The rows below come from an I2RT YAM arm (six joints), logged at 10 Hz.
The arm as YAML. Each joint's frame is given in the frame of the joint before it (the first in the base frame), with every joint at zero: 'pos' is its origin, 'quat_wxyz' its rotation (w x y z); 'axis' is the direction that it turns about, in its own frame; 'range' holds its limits. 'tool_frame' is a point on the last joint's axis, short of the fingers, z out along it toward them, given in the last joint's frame.
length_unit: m
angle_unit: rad
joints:
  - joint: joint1
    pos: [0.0, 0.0, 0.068]
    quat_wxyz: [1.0, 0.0, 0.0, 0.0]
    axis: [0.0, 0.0, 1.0]
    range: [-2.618, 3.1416]
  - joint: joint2
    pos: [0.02, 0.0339, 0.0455]
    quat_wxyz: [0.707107, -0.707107, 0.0, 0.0]
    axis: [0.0, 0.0, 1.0]
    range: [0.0, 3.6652]
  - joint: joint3
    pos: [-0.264, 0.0, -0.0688]
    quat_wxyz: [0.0, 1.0, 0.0, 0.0]
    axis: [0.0, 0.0, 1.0]
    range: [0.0, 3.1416]
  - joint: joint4
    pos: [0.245, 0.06, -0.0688]
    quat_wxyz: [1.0, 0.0, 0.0, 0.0]
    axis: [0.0, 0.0, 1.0]
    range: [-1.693, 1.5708]
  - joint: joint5
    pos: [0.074, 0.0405, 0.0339]
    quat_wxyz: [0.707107, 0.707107, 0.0, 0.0]
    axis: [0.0, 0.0, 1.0]
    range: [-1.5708, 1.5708]
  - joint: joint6
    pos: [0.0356, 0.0, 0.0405]
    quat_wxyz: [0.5, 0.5, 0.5, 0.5]
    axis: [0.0, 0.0, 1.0]
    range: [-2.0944, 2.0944]
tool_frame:
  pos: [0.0, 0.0, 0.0]
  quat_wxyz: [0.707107, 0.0, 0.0, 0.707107]
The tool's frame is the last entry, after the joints.
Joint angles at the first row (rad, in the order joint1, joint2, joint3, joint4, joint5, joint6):
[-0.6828, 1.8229, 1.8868, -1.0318, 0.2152, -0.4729]
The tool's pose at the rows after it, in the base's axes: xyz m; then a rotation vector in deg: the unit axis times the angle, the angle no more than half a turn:
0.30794 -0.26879 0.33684 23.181 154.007 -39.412
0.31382 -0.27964 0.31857 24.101 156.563 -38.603
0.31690 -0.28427 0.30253 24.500 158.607 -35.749
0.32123 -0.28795 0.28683 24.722 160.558 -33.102
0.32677 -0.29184 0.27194 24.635 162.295 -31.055
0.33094 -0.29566 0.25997 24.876 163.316 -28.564
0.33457 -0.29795 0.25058 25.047 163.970 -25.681
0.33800 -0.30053 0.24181 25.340 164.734 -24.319
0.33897 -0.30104 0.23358 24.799 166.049 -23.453
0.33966 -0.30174 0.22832 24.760 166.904 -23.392
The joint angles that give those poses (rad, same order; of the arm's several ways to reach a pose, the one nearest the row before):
[-0.6978, 1.9103, 1.9375, -1.0407, 0.2290, -0.4648]
[-0.7081, 1.9627, 1.9451, -1.0392, 0.2352, -0.4647]
[-0.7133, 1.9927, 1.9323, -1.0392, 0.2154, -0.4587]
[-0.7145, 2.0264, 1.9263, -1.0405, 0.1993, -0.4526]
[-0.7138, 2.0651, 1.9306, -1.0407, 0.1887, -0.4504]
[-0.7157, 2.0985, 1.9383, -1.0415, 0.1684, -0.4449]
[-0.7163, 2.1260, 1.9474, -1.0461, 0.1417, -0.4380]
[-0.7163, 2.1528, 1.9572, -1.0478, 0.1335, -0.4331]
[-0.7158, 2.1673, 1.9505, -1.0487, 0.1327, -0.4398]
[-0.7155, 2.1778, 1.9480, -1.0487, 0.1387, -0.4414]

